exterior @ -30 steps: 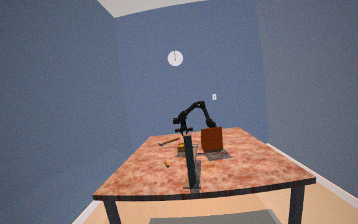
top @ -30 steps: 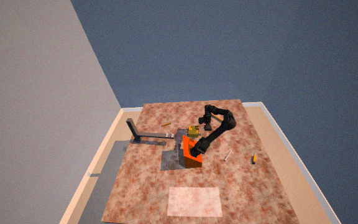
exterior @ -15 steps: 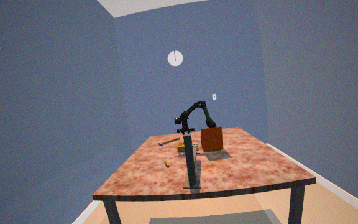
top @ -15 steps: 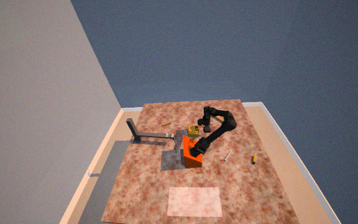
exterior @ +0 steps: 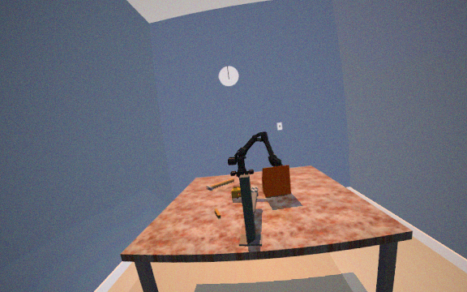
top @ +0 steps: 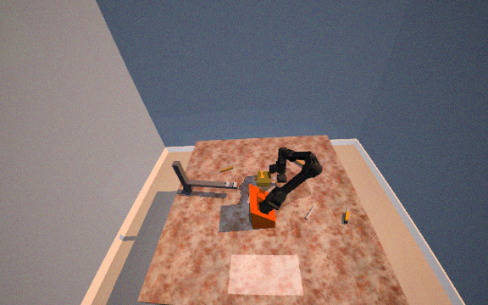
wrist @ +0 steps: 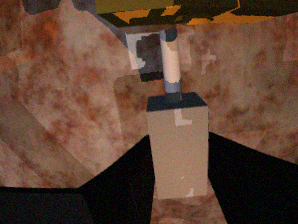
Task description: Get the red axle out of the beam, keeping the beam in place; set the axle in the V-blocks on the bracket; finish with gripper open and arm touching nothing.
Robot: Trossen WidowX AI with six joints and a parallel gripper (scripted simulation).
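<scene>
My gripper tip is now 4 cm short of the yellow beam, 11 cm to the right of it and 3 cm above it. From my gripper tip the other things lie so: grey rod (26 cm behind, 14 cm to the right, 5 cm below).
</scene>
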